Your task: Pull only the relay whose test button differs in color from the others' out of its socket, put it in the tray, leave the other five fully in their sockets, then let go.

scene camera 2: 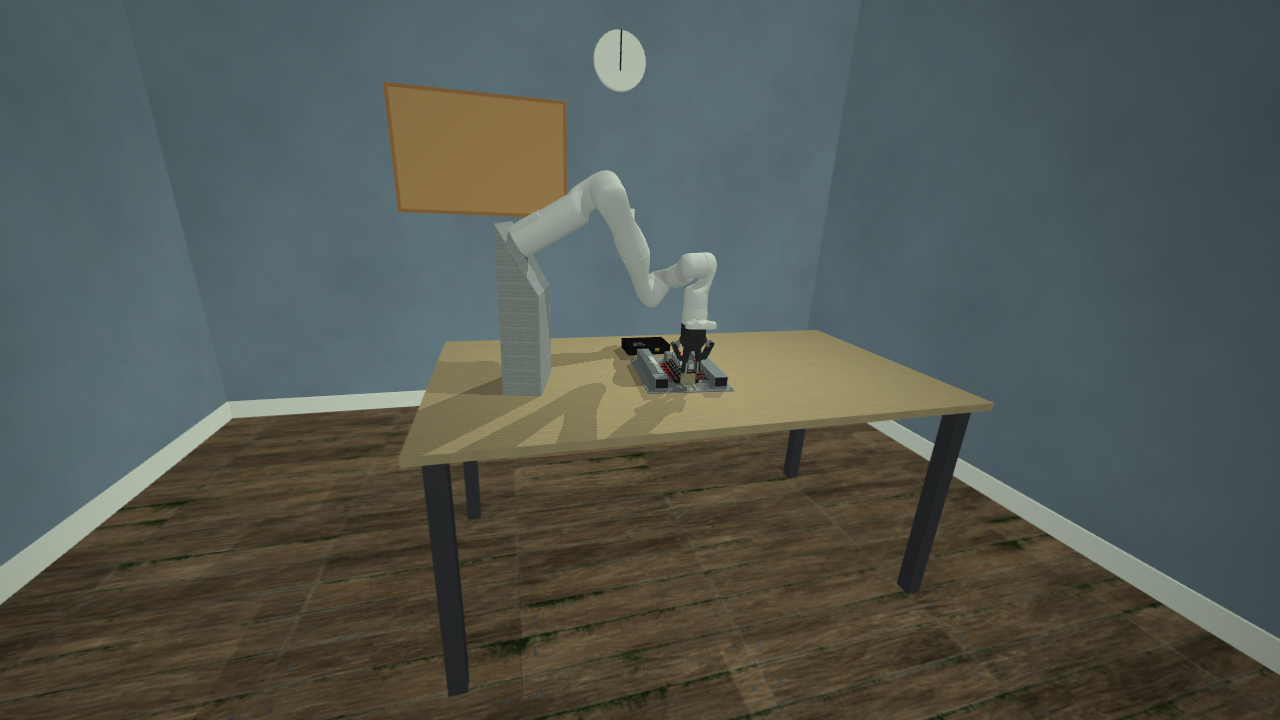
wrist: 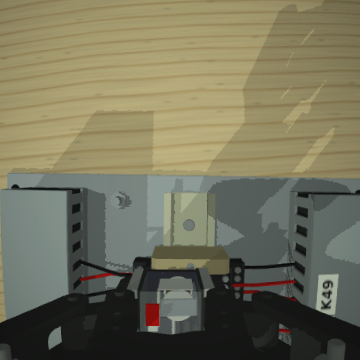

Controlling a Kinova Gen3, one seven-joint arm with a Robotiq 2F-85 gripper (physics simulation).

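Seen in the pictures: gripper, fingertip midpoint: [scene camera 2: 690, 372] [wrist: 170, 284]; arm's base at its link origin: [scene camera 2: 518, 242].
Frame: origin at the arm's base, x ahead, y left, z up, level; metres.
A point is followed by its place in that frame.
Observation:
A clear-cased relay [wrist: 175, 304] {x 0.469, y -0.209, z -0.332 m} with a red test button [wrist: 152, 315] {x 0.480, y -0.207, z -0.330 m} stands near the bottom middle of the wrist view, behind the beige end block. My gripper [wrist: 170, 284] {x 0.473, y -0.205, z -0.370 m} [scene camera 2: 689, 369] {x 0.473, y -0.205, z -0.370 m} is shut on this relay, with a fingertip against each side. It is low over the panel in the scene view. Whether the relay's base is seated in its socket is hidden. Part of the black socket [wrist: 236, 272] {x 0.431, y -0.195, z -0.389 m} shows with wires on both sides. The other relays are hidden in the wrist view and too small to tell apart in the scene view. A black tray [scene camera 2: 630, 347] {x 0.408, y 0.119, z -0.378 m} lies behind the panel.
The grey panel [wrist: 127, 232] {x 0.499, y -0.234, z -0.406 m} carries a rail [wrist: 189, 237] {x 0.457, y -0.221, z -0.405 m}, an end block [wrist: 190, 262] {x 0.459, y -0.215, z -0.369 m} and slotted wire ducts [wrist: 35, 245] {x 0.545, y -0.244, z -0.366 m} [wrist: 340, 255] {x 0.370, y -0.198, z -0.366 m} on both sides. A label K49 [wrist: 327, 295] {x 0.382, y -0.176, z -0.366 m} is on the right duct. The panel sits on the wooden table [scene camera 2: 832, 385] {x 0.917, y -0.355, z -0.409 m}.

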